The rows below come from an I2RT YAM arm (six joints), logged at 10 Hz.
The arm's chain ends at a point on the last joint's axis. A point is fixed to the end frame.
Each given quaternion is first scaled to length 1.
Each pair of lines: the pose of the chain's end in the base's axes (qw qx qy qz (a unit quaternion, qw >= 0); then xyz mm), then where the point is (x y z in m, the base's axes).
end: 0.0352 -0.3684 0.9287 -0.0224 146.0 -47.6 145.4
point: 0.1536 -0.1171 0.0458
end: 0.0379 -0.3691 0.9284 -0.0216 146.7 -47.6 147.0
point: 0.1549 -0.1167 0.0472
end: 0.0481 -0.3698 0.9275 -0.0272 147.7 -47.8 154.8
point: 0.1583 -0.1172 0.0554
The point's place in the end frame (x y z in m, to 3 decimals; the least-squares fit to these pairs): 0.047 -0.049 0.101
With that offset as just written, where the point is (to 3 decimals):
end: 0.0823 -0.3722 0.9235 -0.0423 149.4 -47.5 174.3
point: 0.168 -0.117 0.076
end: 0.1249 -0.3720 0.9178 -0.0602 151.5 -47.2 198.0
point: 0.179 -0.117 0.102
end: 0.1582 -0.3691 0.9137 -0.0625 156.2 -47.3 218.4
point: 0.190 -0.115 0.123
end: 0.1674 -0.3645 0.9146 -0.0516 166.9 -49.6 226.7
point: 0.202 -0.115 0.130
